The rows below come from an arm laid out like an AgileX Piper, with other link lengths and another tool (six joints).
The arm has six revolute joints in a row. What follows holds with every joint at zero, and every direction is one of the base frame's.
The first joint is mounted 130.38 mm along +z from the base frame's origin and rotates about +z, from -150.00 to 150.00 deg.
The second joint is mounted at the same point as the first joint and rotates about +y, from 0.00 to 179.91 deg.
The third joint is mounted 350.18 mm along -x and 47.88 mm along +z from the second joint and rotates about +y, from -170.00 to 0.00 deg.
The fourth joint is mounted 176.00 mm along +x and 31.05 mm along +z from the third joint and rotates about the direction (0.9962, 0, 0.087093), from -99.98 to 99.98 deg.
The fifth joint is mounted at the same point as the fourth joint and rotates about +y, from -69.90 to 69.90 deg.
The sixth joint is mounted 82.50 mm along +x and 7.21 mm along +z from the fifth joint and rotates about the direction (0.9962, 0, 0.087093), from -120.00 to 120.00 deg.
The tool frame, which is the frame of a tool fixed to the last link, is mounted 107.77 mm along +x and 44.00 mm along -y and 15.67 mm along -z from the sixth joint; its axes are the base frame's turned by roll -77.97, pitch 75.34 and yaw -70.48 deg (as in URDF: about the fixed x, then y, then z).
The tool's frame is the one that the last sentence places.
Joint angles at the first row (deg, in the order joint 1, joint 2, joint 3, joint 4, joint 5, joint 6):
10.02 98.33 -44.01 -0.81 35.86 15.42
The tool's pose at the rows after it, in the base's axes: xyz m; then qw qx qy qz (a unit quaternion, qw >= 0):
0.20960 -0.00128 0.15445 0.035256 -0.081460 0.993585 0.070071
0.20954 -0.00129 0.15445 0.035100 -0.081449 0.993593 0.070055
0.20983 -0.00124 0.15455 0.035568 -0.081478 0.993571 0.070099
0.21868 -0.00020 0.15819 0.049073 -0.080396 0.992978 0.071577
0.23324 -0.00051 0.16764 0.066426 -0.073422 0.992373 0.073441
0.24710 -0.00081 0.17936 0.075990 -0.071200 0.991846 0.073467
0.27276 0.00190 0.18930 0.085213 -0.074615 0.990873 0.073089
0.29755 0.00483 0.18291 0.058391 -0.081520 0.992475 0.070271
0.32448 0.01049 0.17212 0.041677 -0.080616 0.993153 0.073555
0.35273 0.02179 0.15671 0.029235 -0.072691 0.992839 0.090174
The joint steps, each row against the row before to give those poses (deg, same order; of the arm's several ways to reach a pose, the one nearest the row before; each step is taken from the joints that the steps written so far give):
0.00 0.00 -0.06 0.00 0.21 0.00
0.00 0.00 0.00 0.00 0.02 0.00
0.00 0.00 -0.05 0.00 0.00 0.00
-0.17 0.00 -1.82 0.06 0.27 -0.01
-0.78 0.00 -4.16 0.17 2.22 0.00
-0.53 0.24 -5.08 0.00 3.75 -0.23
-0.13 2.31 -7.59 -0.06 4.20 -0.45
0.00 5.50 -7.52 0.00 5.05 -1.03
0.00 5.71 -7.51 0.64 3.69 -0.39
0.00 6.17 -8.28 2.30 3.47 -0.31

